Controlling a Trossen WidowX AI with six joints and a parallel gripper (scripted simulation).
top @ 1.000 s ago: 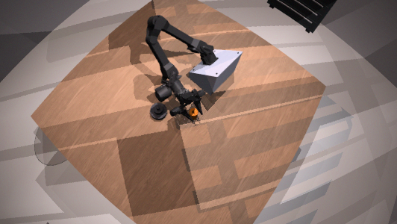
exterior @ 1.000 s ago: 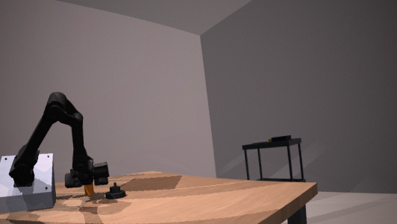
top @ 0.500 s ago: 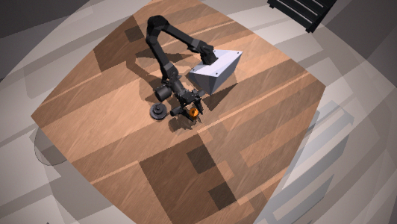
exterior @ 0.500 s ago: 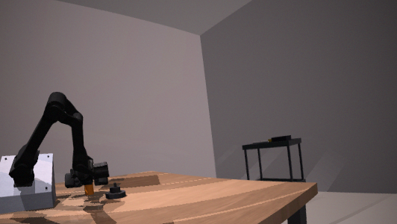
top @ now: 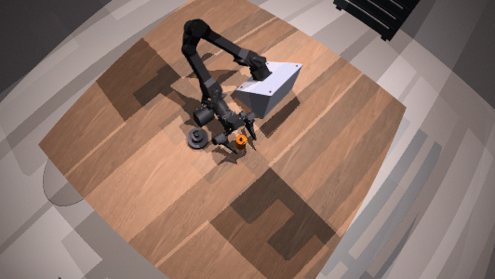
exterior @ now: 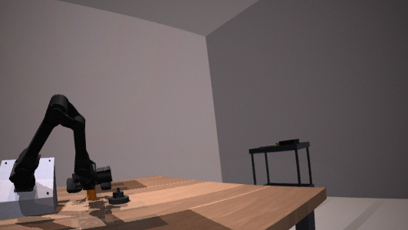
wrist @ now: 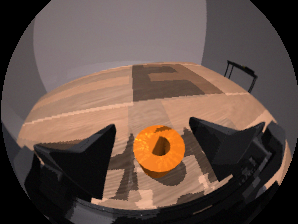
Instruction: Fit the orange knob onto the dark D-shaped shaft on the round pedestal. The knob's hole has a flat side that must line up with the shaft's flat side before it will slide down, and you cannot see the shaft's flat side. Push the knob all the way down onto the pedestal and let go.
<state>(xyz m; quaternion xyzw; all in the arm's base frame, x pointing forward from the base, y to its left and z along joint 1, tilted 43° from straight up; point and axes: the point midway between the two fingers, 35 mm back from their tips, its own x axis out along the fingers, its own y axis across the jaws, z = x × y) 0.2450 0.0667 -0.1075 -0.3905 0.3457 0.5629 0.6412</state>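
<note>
The orange knob lies 30 mm to the right of my gripper tip and 20 mm below it. From my gripper tip the other things lie so: round pedestal: 100 mm ahead, 170 mm to the right, 20 mm below.
</note>
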